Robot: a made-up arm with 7 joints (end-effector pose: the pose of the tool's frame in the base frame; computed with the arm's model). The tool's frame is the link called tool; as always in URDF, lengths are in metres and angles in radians. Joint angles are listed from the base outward.
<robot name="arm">
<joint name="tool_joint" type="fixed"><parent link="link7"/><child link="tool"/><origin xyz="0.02 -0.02 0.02" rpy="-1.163 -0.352 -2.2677"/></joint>
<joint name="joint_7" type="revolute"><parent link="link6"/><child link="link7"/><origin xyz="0.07 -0.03 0" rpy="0 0 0"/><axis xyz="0 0 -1"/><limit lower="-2.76" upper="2.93"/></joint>
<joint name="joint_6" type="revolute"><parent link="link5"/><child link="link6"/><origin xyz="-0.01 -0.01 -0.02" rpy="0 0 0"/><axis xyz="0 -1 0"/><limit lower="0.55" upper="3.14"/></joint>
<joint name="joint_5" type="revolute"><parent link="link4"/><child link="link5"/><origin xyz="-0.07 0.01 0.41" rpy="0 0 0"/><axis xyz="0 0 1"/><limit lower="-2.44" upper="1.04"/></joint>
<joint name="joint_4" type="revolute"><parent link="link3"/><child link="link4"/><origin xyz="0.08 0.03 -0.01" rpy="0 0 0"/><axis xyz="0 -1 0"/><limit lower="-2.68" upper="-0.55"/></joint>
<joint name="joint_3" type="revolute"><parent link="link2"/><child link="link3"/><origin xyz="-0.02 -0.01 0.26" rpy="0 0 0"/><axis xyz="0 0 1"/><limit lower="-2.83" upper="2.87"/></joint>
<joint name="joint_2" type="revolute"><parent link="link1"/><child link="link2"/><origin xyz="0 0.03 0.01" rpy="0 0 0"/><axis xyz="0 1 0"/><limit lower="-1.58" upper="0.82"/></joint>
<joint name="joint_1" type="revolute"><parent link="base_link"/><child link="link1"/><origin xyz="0.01 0 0.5" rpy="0 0 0"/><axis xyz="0 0 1"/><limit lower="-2.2" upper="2.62"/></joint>
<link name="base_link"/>
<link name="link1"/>
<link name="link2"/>
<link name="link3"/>
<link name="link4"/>
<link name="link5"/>
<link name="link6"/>
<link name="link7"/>
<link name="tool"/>
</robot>
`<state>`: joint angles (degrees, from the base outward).
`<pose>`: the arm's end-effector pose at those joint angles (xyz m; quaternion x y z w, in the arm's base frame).
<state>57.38 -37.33 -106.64 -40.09 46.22 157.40 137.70</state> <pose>-0.0458 -0.5113 0.9115 -0.6186 -0.6121 -0.4913 0.0351</pose>
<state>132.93 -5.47 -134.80 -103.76 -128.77 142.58 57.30</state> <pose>0.5266 0.0797 0.7095 -0.1107 -0.3835 -0.8518 0.3392</pose>
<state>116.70 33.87 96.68 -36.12 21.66 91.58 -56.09</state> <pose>-0.4266 0.1673 1.1153 -0.1580 0.0955 0.9000 0.3948</pose>
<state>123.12 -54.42 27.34 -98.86 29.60 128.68 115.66</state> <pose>-0.1938 -0.0978 1.0273 -0.6407 0.6575 -0.1499 0.3670</pose>
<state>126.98 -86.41 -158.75 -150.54 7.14 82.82 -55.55</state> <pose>0.0435 0.1642 0.1170 -0.3309 0.8220 0.4037 0.2276</pose>
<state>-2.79 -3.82 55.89 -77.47 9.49 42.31 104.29</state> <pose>0.2705 0.4102 0.9210 0.3023 -0.3278 0.8697 0.2115</pose>
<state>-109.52 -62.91 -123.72 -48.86 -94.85 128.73 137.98</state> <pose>-0.0759 0.6529 0.6764 -0.0512 0.7047 -0.5869 0.3952</pose>
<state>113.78 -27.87 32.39 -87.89 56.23 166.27 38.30</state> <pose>-0.2678 0.1076 0.9894 -0.4409 0.6944 0.1805 0.5394</pose>
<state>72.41 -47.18 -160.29 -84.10 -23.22 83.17 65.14</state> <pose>-0.0502 -0.6634 0.4155 0.0166 -0.5476 0.2967 0.7822</pose>
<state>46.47 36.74 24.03 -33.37 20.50 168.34 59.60</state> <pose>0.3301 0.4142 0.9129 0.1418 0.8817 -0.2381 0.3820</pose>
